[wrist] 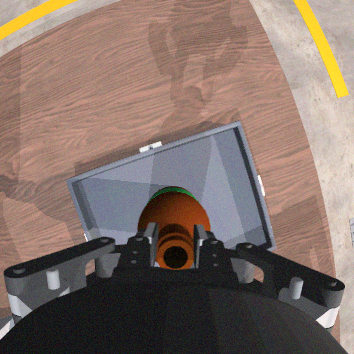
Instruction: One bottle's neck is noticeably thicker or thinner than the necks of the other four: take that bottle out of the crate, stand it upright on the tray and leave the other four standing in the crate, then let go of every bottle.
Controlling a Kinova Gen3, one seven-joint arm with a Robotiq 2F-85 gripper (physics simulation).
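An orange-brown bottle (173,212) with a green band stands upright between my fingers, its open mouth facing the camera. My gripper (175,235) is shut on its neck. The grey tray (120,165) lies below and around the bottle in the view, with its raised rim showing on the far, left and right sides. The bottle is over the tray's inside; its base is hidden by its own body, so I cannot tell whether it touches the tray floor. The crate and the other four bottles do not show.
The tray has small white tabs on its outer walls, one at the far side (150,147) and one at the right (261,185). The brown wooden table top (90,100) surrounds it. Beyond the table's curved right edge is a grey floor (320,150) with yellow lines.
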